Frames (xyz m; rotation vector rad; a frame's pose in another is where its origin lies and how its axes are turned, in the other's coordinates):
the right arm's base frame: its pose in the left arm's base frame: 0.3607 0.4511 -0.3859 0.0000 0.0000 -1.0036
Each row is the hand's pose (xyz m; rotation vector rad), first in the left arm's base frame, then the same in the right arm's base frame.
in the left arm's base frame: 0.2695 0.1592 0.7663 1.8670 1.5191 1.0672
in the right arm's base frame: 0.1972 -0.2337 1.1522 1.0257 2.5241 1.4318
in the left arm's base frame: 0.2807 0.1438 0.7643 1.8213 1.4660 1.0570
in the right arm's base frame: 0.2162 -0.2326 1.1502 1.0092 2.4464 1.4626
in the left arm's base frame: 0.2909 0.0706 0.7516 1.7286 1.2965 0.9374
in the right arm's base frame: 0.2834 -0.2633 1.1375 0.9999 2.2064 1.4481
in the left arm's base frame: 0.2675 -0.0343 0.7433 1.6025 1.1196 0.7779
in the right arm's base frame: 0.3593 -0.3394 1.1292 0.9587 1.9391 1.3941
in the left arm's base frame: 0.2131 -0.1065 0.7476 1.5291 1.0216 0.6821
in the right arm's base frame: 0.3910 -0.4241 1.1335 0.9323 1.7909 1.3502
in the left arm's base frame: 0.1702 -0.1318 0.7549 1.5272 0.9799 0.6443
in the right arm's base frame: 0.3893 -0.4738 1.1408 0.9494 1.7440 1.3235
